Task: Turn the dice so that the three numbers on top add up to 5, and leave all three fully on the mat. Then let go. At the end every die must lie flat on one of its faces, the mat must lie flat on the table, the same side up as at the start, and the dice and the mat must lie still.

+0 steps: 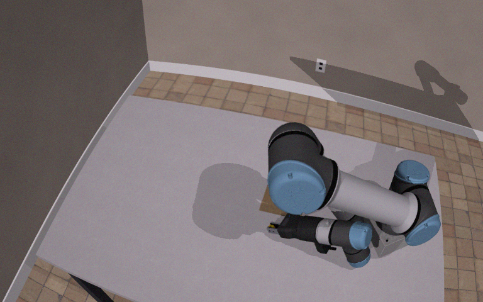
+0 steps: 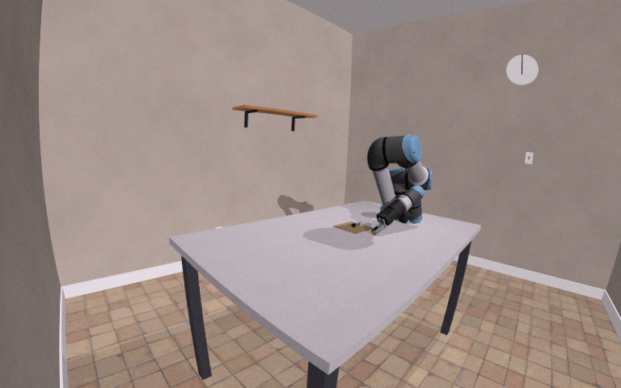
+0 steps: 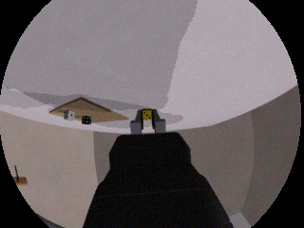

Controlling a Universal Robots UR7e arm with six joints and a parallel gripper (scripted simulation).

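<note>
Right now the yellow die is 10 mm ahead of my hand and 10 mm below it. Also, from my hand: mat (130 mm to the right, 20 mm below); black die (130 mm to the right, 10 mm below); white die (50 mm behind, 130 mm to the right, 10 mm below).
</note>
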